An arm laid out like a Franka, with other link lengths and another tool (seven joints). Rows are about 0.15 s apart.
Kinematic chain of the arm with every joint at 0, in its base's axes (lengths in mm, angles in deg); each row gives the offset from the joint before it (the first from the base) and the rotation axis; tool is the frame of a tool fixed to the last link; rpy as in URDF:
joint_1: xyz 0 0 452.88 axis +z
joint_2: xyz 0 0 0 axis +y
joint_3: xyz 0 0 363.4 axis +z
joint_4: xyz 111.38 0 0 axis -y
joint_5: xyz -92.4 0 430.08 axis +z
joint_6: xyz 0 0 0 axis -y
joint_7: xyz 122.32 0 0 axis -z
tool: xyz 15 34 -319.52 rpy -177.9 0 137.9
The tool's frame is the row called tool.
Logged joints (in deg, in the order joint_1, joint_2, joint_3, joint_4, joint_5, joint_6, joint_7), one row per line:
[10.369 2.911 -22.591 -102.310 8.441 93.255 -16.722]
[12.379 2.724 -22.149 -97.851 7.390 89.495 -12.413]
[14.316 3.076 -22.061 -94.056 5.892 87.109 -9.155]
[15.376 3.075 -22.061 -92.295 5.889 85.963 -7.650]
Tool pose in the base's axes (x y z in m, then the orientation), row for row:
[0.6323 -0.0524 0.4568 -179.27 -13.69 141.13]
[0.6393 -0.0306 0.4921 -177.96 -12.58 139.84]
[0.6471 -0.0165 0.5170 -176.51 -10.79 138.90]
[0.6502 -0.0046 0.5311 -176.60 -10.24 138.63]
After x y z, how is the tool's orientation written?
As angles about the fixed x, y, z axes (roll, pitch, yaw), in degrees.
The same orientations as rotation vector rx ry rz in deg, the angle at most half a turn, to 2 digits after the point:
[-55.37 -157.30 -5.66]
[-57.18 -157.39 -3.54]
[-58.75 -158.11 -0.78]
[-59.35 -158.47 -0.66]

